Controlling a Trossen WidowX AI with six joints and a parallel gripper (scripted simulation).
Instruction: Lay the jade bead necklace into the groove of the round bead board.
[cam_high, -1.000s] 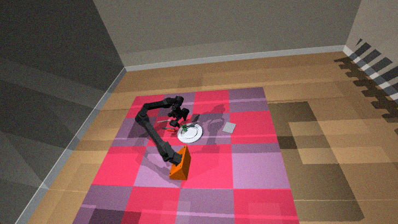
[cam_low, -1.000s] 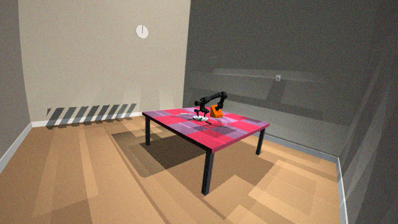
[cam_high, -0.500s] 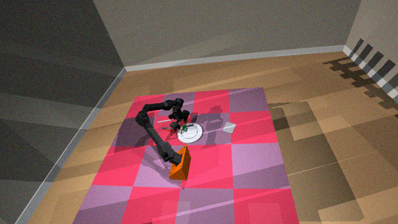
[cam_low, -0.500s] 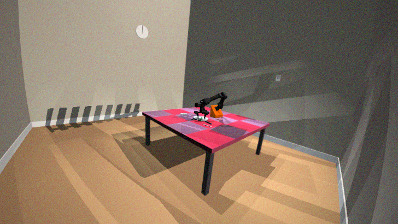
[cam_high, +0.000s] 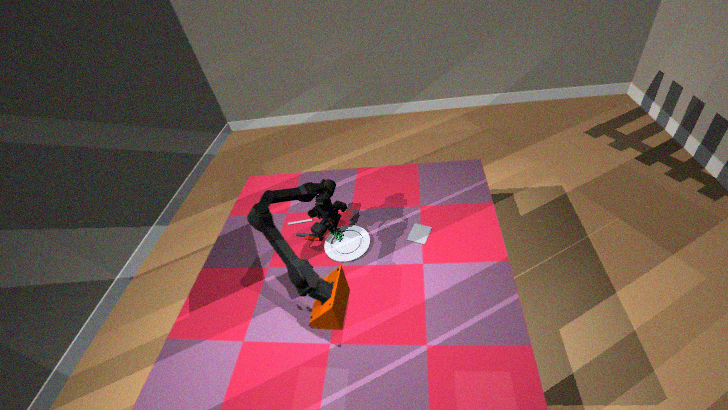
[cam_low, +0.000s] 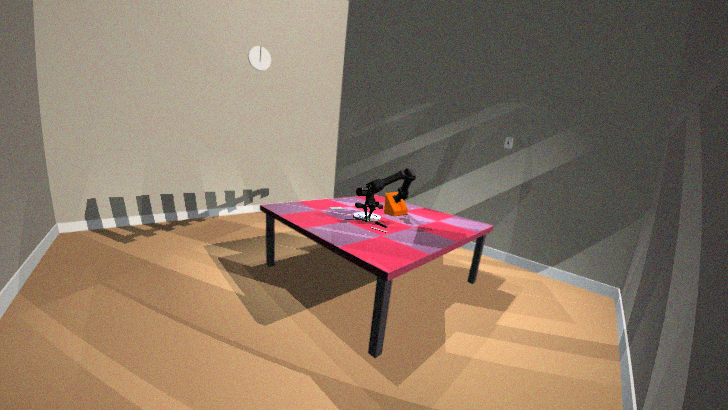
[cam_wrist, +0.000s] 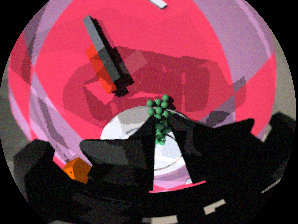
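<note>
My gripper tip is now 60 mm past the round white bead board, 60 mm to the left of it and 10 mm above it. Round my gripper tip: red-handled tool 20 mm behind, 110 mm to the left, 20 mm below; then flat grey pad 30 mm behind, 380 mm to the right, 20 mm below; then thin white rod 90 mm ahead, 180 mm to the left, 20 mm below.
</note>
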